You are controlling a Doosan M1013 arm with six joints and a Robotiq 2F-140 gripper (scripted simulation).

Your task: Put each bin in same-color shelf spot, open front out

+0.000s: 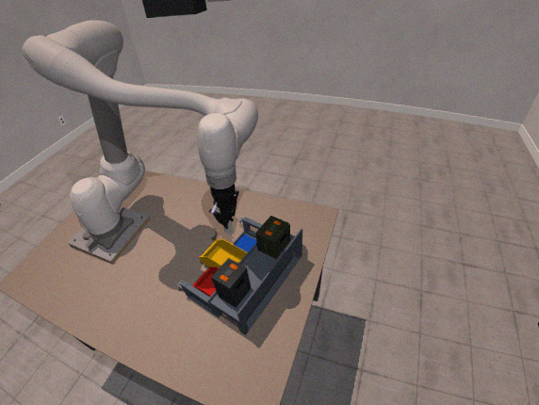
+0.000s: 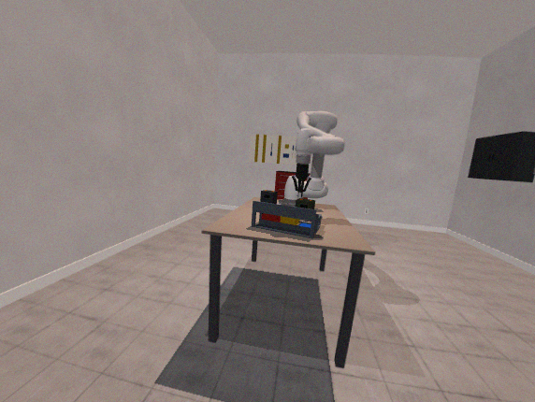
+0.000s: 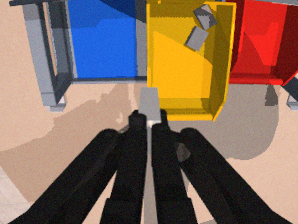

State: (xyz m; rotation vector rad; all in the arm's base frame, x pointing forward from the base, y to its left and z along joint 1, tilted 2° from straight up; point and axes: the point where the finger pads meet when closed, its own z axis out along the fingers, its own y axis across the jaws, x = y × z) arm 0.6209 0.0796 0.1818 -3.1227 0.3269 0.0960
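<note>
The yellow bin lies 2 cm behind my hand, 5 cm to the right of it and 14 cm below it. Also, from my hand: red bin: 1 cm ahead, 16 cm to the right, 15 cm below; then grey shelf: 14 cm ahead, 8 cm to the right, 9 cm below.
</note>
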